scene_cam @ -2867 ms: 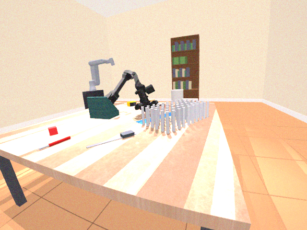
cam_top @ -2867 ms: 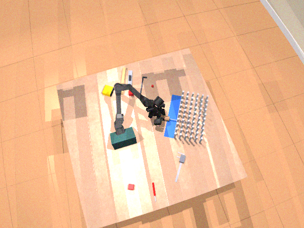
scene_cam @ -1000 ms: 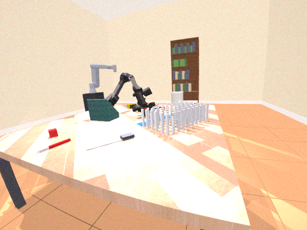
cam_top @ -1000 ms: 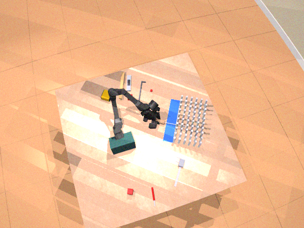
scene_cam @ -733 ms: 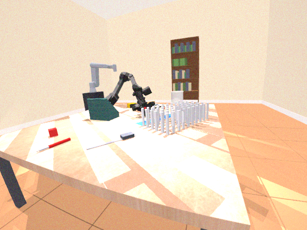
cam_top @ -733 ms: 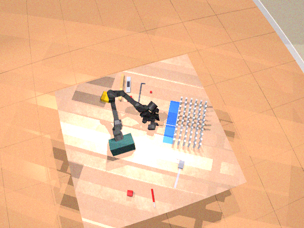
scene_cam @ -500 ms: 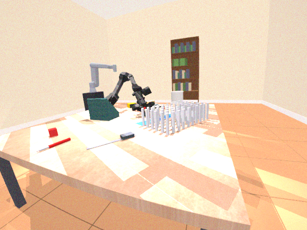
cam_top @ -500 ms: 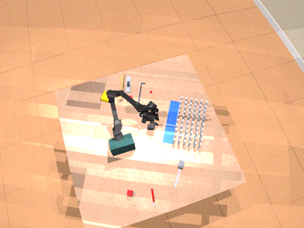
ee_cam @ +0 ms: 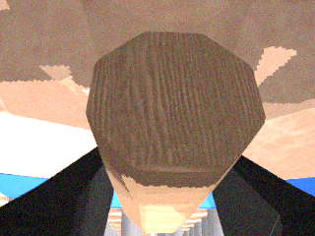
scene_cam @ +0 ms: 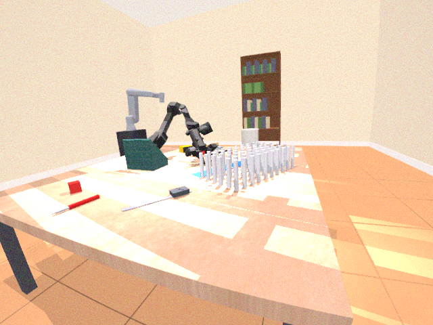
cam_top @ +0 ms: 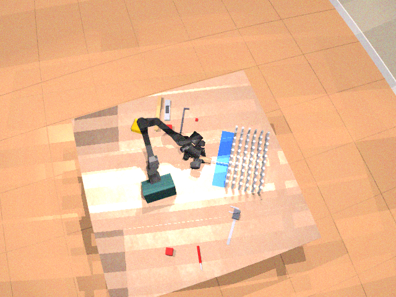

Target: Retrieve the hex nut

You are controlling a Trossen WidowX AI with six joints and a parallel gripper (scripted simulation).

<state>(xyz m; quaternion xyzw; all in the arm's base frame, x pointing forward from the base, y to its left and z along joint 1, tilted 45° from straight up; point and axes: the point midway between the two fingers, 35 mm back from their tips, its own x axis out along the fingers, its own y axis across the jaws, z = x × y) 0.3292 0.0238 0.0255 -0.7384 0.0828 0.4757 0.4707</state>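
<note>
The blue taped strip lies 12 cm ahead of my gripper tip, 3 cm to the right of it and 1 cm below it. Also, from my gripper tip: red-handled screwdriver (28 cm behind, 57 cm to the right).
</note>
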